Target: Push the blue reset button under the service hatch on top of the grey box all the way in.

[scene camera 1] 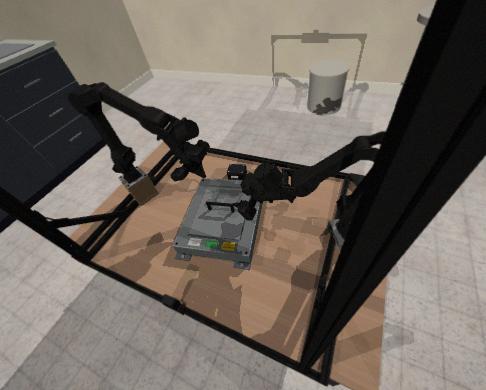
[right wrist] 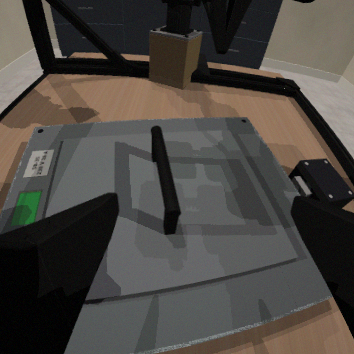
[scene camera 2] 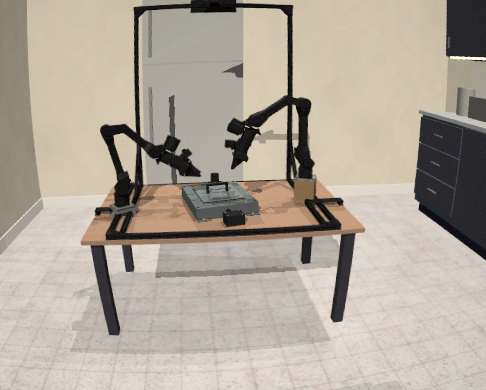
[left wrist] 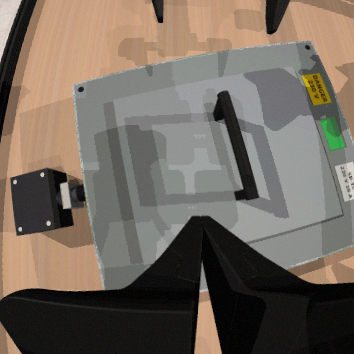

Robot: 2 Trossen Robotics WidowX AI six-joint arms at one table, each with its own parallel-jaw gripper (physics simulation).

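The grey box (scene camera 1: 212, 253) (scene camera 2: 205, 213) (left wrist: 92, 215) (right wrist: 225, 296) sits mid-table. Its service hatch (scene camera 1: 232, 230) (left wrist: 300, 150) (right wrist: 85, 175) lies flat and closed on top. The hatch's black handle (scene camera 1: 220, 204) (scene camera 2: 217, 184) (left wrist: 237, 145) (right wrist: 166, 175) stands up from it. The blue button does not show; the hatch covers the opening. My right gripper (scene camera 1: 246, 212) (scene camera 2: 199, 174) (right wrist: 206, 203) is open and empty above the hatch, apart from the handle. My left gripper (scene camera 1: 203, 175) (scene camera 2: 233, 166) (left wrist: 199, 223) is shut on nothing, raised above the box's side.
A small black block (scene camera 1: 236, 171) (scene camera 2: 233, 217) (left wrist: 37, 202) (right wrist: 325, 182) stands beside the box's hinge-free short side. White, green (scene camera 1: 212, 244) and yellow (scene camera 1: 228, 246) labels mark the opposite edge. A brown block (scene camera 1: 142, 192) (scene camera 2: 304, 190) (right wrist: 172, 60) carries the left arm. Black rails border the table.
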